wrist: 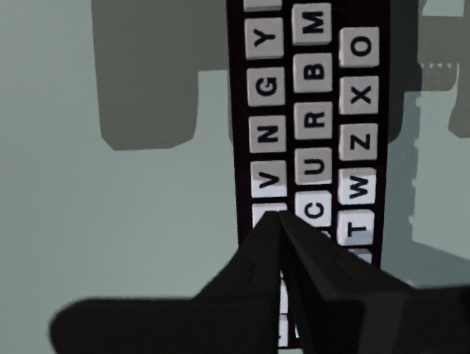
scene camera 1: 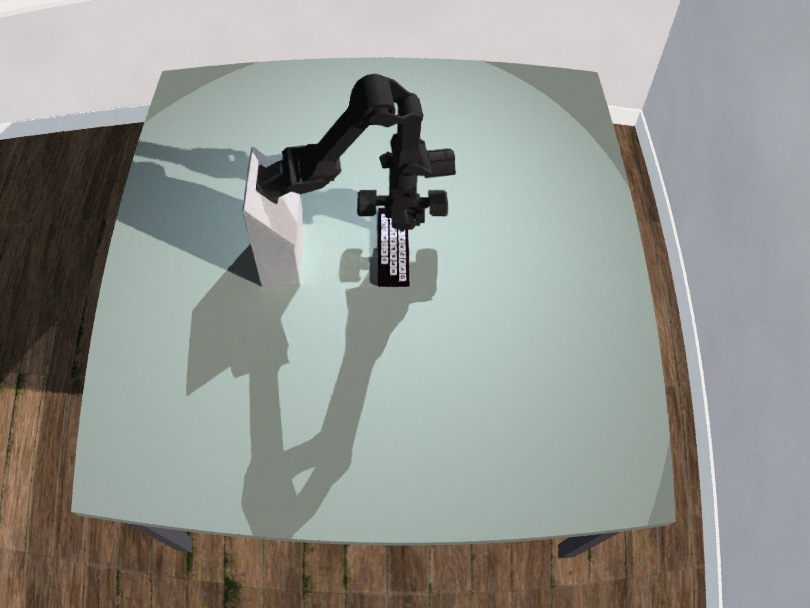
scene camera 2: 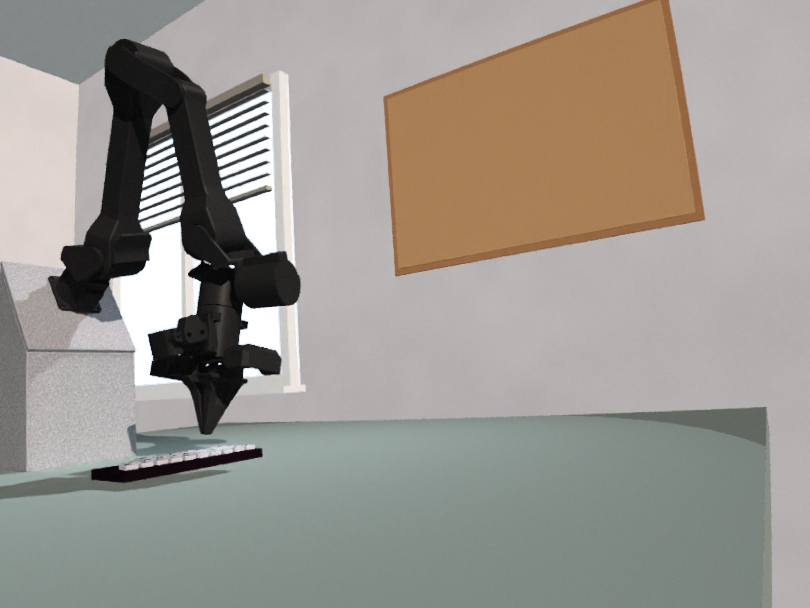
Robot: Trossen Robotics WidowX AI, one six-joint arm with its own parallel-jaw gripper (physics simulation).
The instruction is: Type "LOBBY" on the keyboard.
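Places are measured from the arm's base along level axes (x back, y right, z up), in metres.
Pixels of known places: gripper, fingertip midpoint: point(wrist: 276, 222) point(scene camera 1: 401, 230) point(scene camera 2: 205, 434); arm's base, origin of the base link: point(scene camera 1: 267, 184) point(scene camera 2: 74, 295).
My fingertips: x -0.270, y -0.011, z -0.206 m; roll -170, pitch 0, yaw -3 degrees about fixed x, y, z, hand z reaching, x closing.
Note:
For each thing: its middle in the pictures, then the offset to it from my fingertips. Level surfaces: height alone.
- dark keyboard, body centre: point(wrist: 310, 153) point(scene camera 2: 183, 460) point(scene camera 1: 393, 245) dx +0.019, dy +0.019, dz -0.029 m
- B key, body centre: point(wrist: 312, 73) dx +0.020, dy +0.052, dz -0.024 m
- Y key, body centre: point(wrist: 264, 38) point(scene camera 2: 158, 462) dx +0.002, dy +0.067, dz -0.024 m
- O key, body centre: point(wrist: 358, 47) dx +0.039, dy +0.061, dz -0.024 m
- V key, body centre: point(wrist: 268, 178) dx +0.000, dy +0.011, dz -0.024 m
- C key, body centre: point(wrist: 313, 208) dx +0.018, dy -0.004, dz -0.024 m
- pale green table, its level: dz -0.037 m
The dark keyboard point(scene camera 1: 393, 283) point(scene camera 2: 176, 465) point(wrist: 370, 11) with white letter keys lies flat on the table. In the wrist view its letters are turned sideways. The B key point(wrist: 313, 73), the Y key point(wrist: 264, 38) and the O key point(wrist: 359, 46) show in the upper part. No L key can be made out. My gripper point(scene camera 2: 206, 431) point(wrist: 276, 222) is shut and empty, pointing down, its tips a little above the keys. In the wrist view the tips overlap a key just below the V key point(wrist: 269, 179); its letter is hidden. The C key point(wrist: 313, 209) is beside the tips. My fingers hide several lower keys.
The arm is mounted on a pale, slanted block point(scene camera 1: 278, 255) point(scene camera 2: 78, 405) beside the keyboard, on the pale green table point(scene camera 1: 523, 392) point(scene camera 2: 490, 510). The arm's shadow falls across the table and part of the keyboard. A cork board point(scene camera 2: 543, 143) hangs on the wall.

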